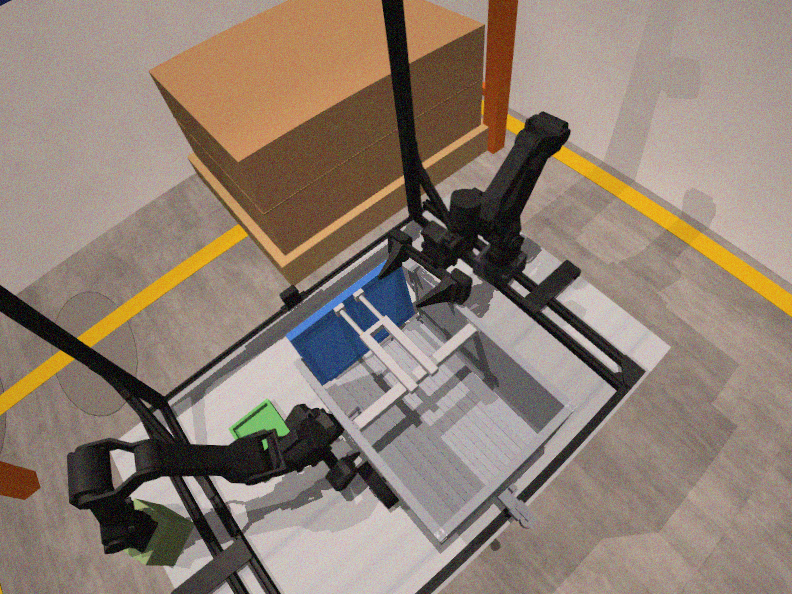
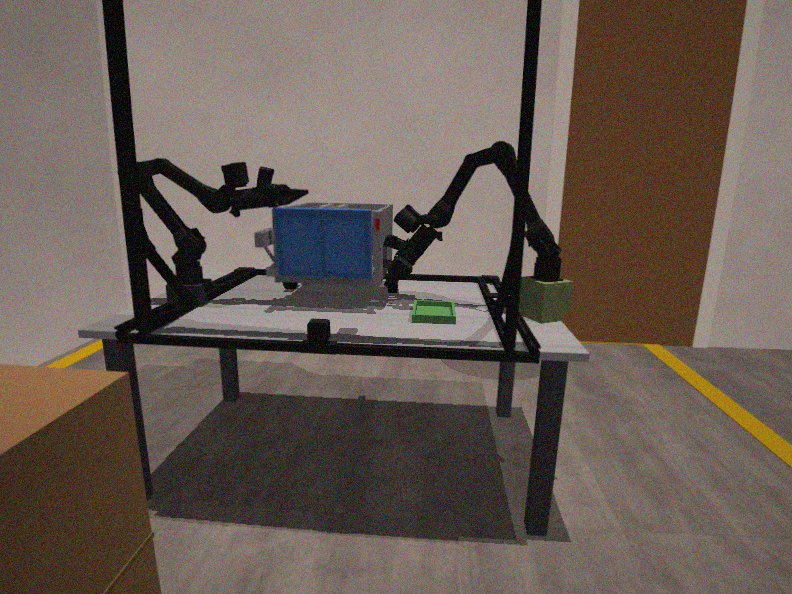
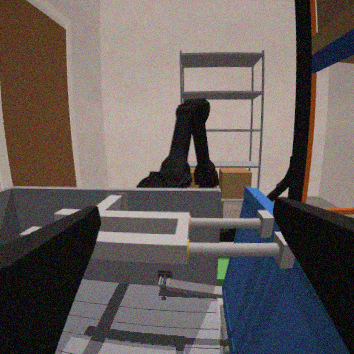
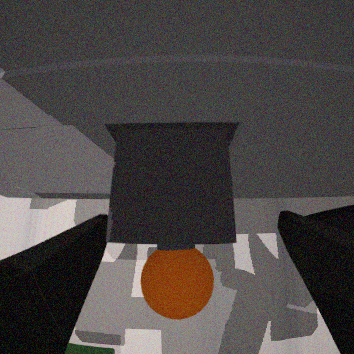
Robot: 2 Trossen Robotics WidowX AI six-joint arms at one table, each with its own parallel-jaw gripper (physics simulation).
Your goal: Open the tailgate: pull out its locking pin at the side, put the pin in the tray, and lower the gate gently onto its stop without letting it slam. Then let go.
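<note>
The blue tailgate [image 1: 313, 354] [image 2: 323, 242] [image 3: 280, 310] stands upright at the end of the grey bed. The locking pin's orange ball knob [image 4: 177, 282] hangs under a dark block at the bed's side. My right gripper [image 2: 392, 281] [image 4: 194, 221] is open low beside the bed; the knob shows between its spread fingers, with gaps on both sides. My left gripper [image 1: 400, 290] [image 2: 307, 191] [image 3: 187, 210] is open and empty above the gate's top edge, at one end. The green tray [image 1: 259, 420] [image 2: 433, 319] lies on the table; no pin shows in it.
A pale double-bar frame [image 1: 399, 358] [image 3: 140, 240] spans the bed, with two rods reaching the gate. A green box [image 1: 169, 537] [image 2: 545, 299] is by the right arm's base. Black frame posts [image 2: 121, 159] [image 2: 528, 127] rise at the table's sides. Stacked cartons [image 1: 319, 83] stand beyond the table.
</note>
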